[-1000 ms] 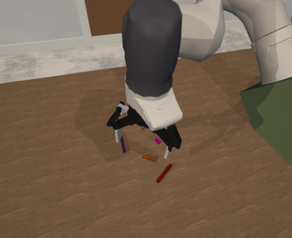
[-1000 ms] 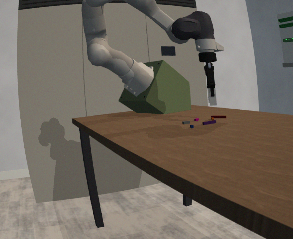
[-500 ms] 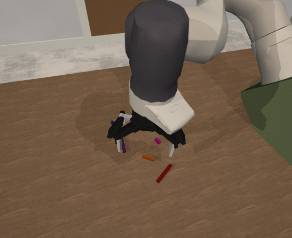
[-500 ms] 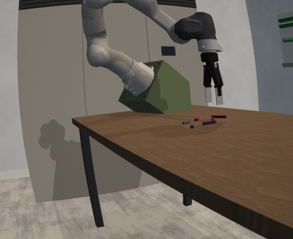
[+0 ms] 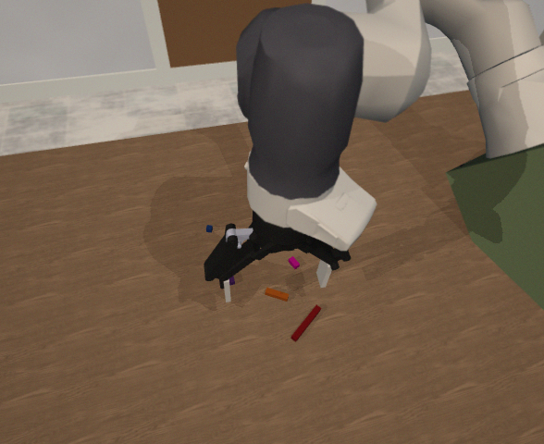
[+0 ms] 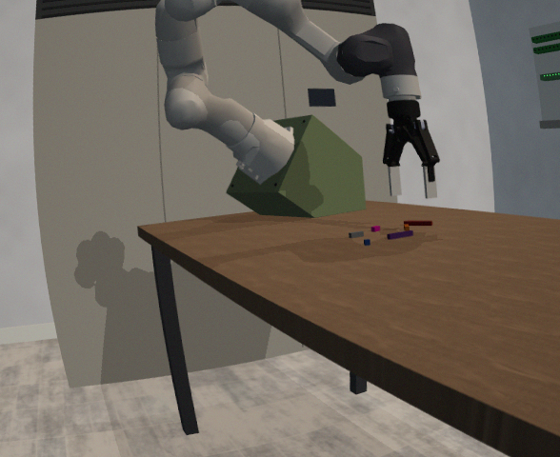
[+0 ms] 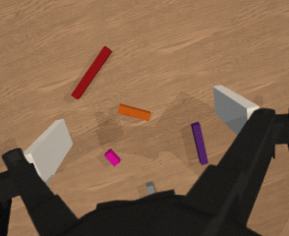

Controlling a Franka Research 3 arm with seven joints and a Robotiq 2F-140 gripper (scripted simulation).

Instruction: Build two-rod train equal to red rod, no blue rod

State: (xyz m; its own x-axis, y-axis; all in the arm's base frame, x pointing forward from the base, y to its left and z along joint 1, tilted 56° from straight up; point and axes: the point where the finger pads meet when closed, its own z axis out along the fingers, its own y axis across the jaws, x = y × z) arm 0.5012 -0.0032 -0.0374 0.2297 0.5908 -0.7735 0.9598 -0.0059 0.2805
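My gripper is now 130 mm to the left of the grey rod, 80 mm above it and 40 mm past it. The rest, counted from my hand: orange rod (80 mm below, 10 mm to the right, 10 mm behind); red rod (80 mm below, 50 mm to the left, 40 mm behind); magenta rod (80 mm below, 70 mm behind, 60 mm to the right).
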